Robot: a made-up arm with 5 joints.
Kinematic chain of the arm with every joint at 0, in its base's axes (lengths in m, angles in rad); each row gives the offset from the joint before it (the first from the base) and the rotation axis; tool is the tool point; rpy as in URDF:
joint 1: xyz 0.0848 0 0.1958 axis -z
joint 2: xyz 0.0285 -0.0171 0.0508 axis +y
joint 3: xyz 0.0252 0 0.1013 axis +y
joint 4: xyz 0.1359 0 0.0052 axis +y
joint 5: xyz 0.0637 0.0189 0 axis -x
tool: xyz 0 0 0 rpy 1.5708 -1.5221 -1.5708
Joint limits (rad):
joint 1: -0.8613..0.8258
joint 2: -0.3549..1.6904
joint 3: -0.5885..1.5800
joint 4: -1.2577..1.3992
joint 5: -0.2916..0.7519
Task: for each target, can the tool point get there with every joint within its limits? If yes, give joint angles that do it. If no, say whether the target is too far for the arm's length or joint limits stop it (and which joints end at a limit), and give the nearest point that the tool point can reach.
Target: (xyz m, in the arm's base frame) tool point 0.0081 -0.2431 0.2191
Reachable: no: joint limits stop it (at a limit: joint 1, joint 2) | nearest point 0.0355 -0.0546 0.2148 | short by 0.190 m
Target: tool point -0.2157 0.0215 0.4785
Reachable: no: too far | nearest point 0.0277 0.0041 0.2639 | short by 0.325 m
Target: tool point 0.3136 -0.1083 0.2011
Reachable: yes | joints 0.4491 0.4703 0.2466 -0.0580 -0.0125
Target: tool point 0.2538 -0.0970 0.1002
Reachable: yes | joints 0.5305 0.9476 0.4010 -0.3475 0.1733
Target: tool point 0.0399 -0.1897 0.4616
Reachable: no: joint limits stop it (at a limit: joint 1, joint 2, joint 4) | nearest point 0.1706 -0.0904 0.4804 | short by 0.165 m
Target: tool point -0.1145 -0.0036 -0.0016
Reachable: no: joint limits stop it (at a limit: joint 2) | nearest point 0.0433 -0.0007 0.1008 | short by 0.188 m
